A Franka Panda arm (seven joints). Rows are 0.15 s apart.
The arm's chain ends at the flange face. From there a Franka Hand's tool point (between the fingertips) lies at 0.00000 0.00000 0.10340 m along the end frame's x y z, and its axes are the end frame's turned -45 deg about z.
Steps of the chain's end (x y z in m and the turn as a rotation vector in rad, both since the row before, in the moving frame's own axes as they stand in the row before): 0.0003 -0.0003 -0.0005 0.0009 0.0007 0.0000; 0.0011 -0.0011 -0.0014 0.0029 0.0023 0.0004; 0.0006 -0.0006 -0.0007 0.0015 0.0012 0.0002; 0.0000 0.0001 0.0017 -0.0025 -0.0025 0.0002; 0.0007 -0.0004 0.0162 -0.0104 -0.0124 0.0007; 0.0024 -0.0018 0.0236 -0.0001 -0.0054 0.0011
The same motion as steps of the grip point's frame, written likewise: 0.0005 0.0000 -0.0005 0.0001 0.0011 0.0000; 0.0019 0.0000 -0.0014 0.0004 0.0037 0.0004; 0.0010 0.0000 -0.0007 0.0002 0.0019 0.0002; -0.0004 0.0001 0.0017 0.0000 -0.0035 0.0002; -0.0009 0.0001 0.0162 0.0014 -0.0161 0.0007; 0.0026 0.0000 0.0236 0.0037 -0.0039 0.0011
